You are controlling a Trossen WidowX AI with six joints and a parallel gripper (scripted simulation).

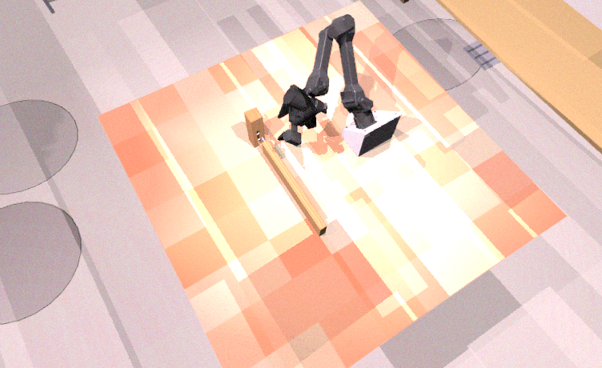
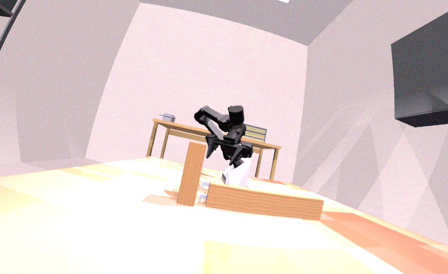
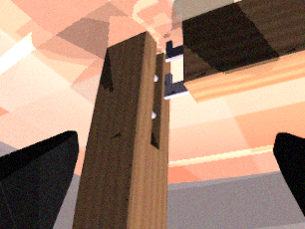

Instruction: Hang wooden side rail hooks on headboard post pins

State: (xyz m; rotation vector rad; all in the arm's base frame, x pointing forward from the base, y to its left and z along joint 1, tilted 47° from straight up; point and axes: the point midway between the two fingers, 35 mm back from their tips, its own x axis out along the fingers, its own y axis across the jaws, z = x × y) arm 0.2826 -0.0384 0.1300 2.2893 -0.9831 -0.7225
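The headboard post lies 60 mm ahead of my gripper tip, 70 mm to the right of it and 50 mm below it.
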